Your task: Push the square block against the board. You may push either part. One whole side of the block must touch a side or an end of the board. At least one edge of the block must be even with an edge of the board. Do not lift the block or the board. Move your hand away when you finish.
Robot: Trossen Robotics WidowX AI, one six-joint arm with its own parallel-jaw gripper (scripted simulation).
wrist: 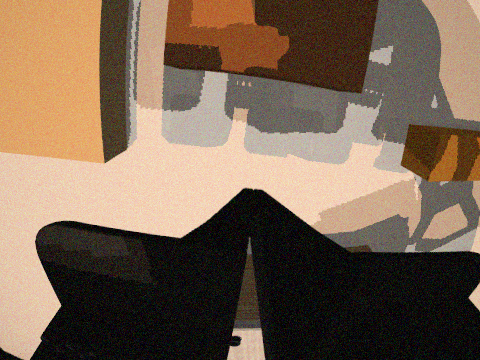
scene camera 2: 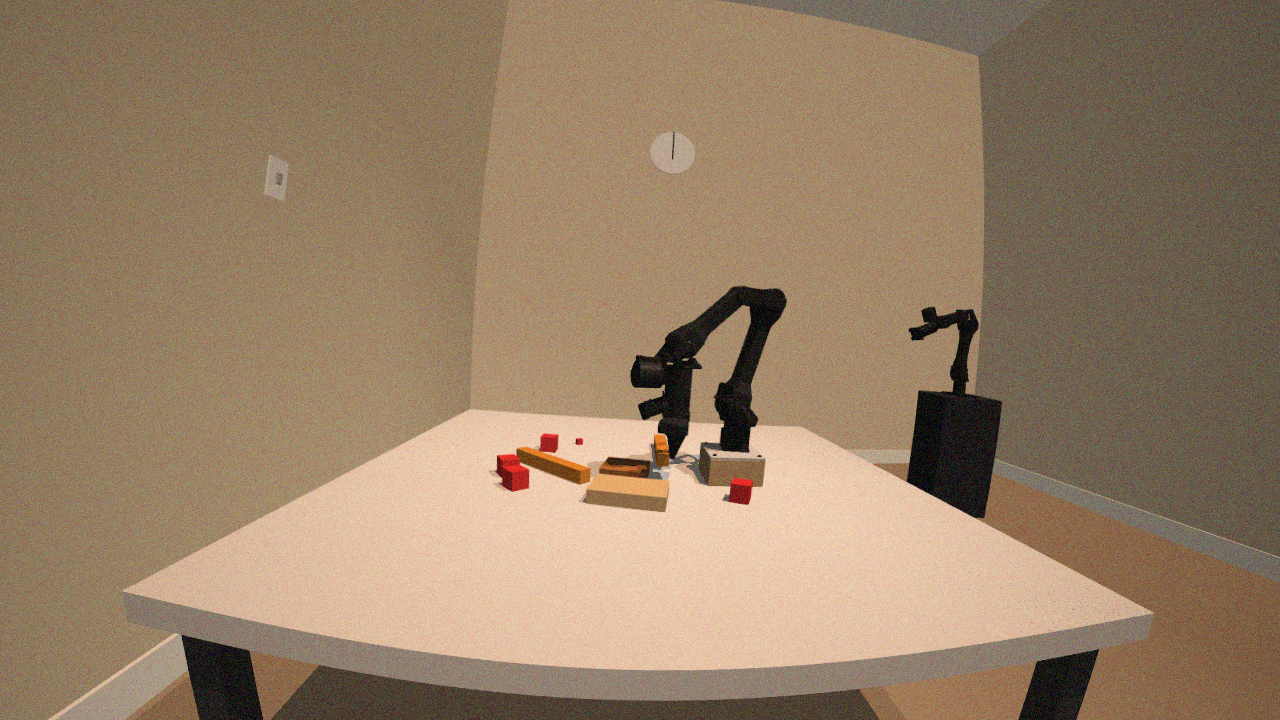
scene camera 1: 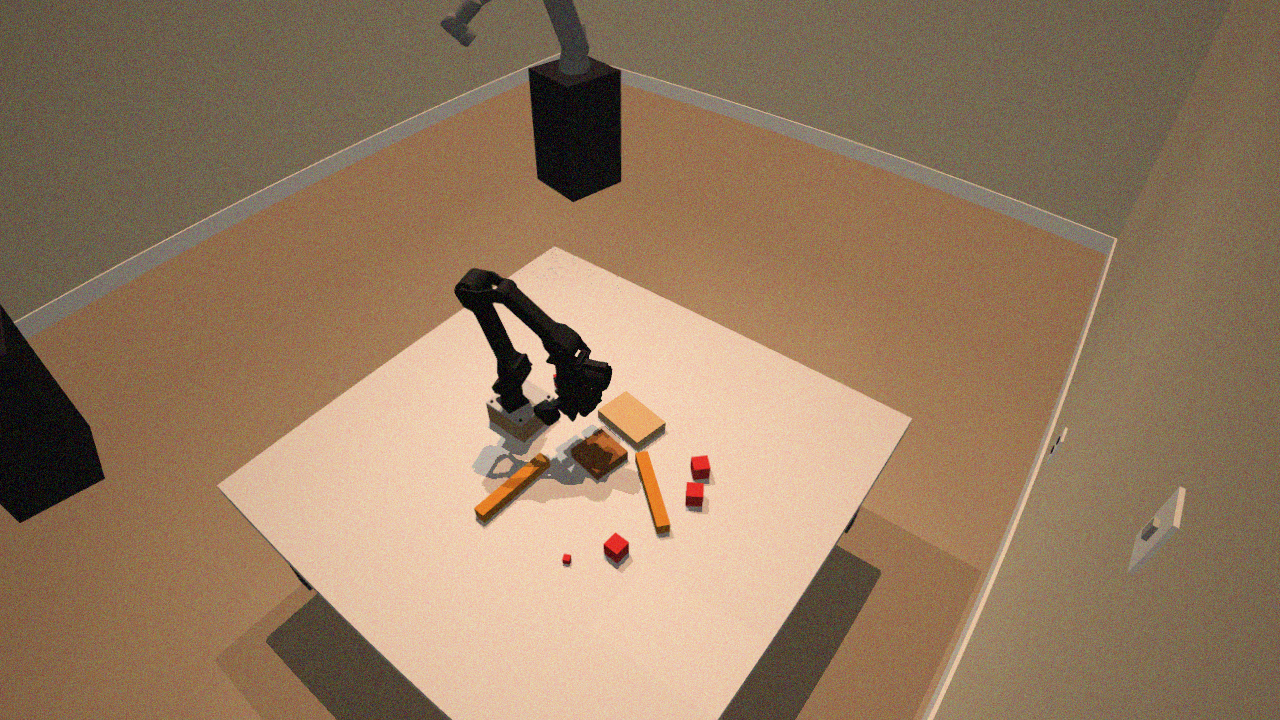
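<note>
Gripper state: my gripper is shut and holds nothing; it is visible in scene camera 1 and in the wrist view. A dark brown square block and a flat tan slab are visible as well.
</note>
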